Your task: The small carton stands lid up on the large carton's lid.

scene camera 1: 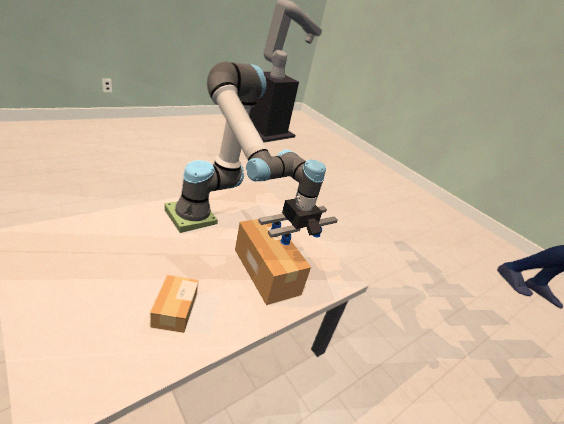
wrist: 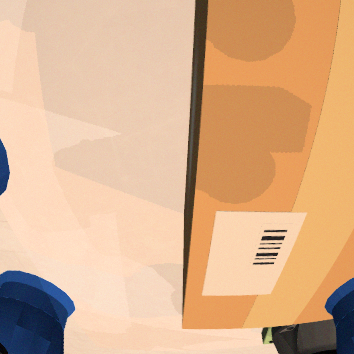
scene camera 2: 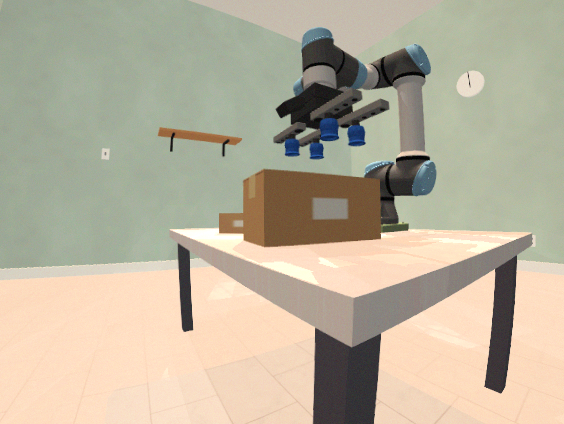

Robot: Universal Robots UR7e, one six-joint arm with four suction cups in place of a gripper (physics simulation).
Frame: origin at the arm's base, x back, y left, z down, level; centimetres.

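Seen in the pictures: end effector, tool point: (scene camera 1: pixel 295 232) (wrist: pixel 207 251) (scene camera 2: pixel 322 149); arm's base, origin of the base link: (scene camera 1: pixel 192 210) (wrist: pixel 308 323).
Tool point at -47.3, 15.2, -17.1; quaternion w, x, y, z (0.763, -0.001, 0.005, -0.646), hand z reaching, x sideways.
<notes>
Offsets run from my tool point to a thing's top centre, as dx, dy, dz.
The large carton {+3.4, -6.9, +5.4} (scene camera 1: pixel 285 287) (scene camera 2: pixel 300 225) (wrist: pixel 250 175) stands on the table, tape and a barcode label on its top. The small carton {+5.0, -45.1, +13.0} (scene camera 1: pixel 170 300) (scene camera 2: pixel 230 223) lies flat on the table, apart from it, its labelled and taped top up; in scene camera 2 the large carton partly hides it. It does not show in the wrist view. My gripper (scene camera 1: pixel 297 232) (scene camera 2: pixel 323 140) is open, its four blue suction cups holding nothing. It hangs above the large carton with a gap between. In the wrist view the large carton fills the right side.
The table (scene camera 1: pixel 75 350) (scene camera 2: pixel 390 310) carries my arm's green base plate (scene camera 1: pixel 175 220). Behind my arm a second arm stands on a black pedestal (scene camera 1: pixel 275 107). A person's legs (scene camera 1: pixel 545 265) show at the right. A wall shelf (scene camera 2: pixel 200 136) hangs behind the table.
</notes>
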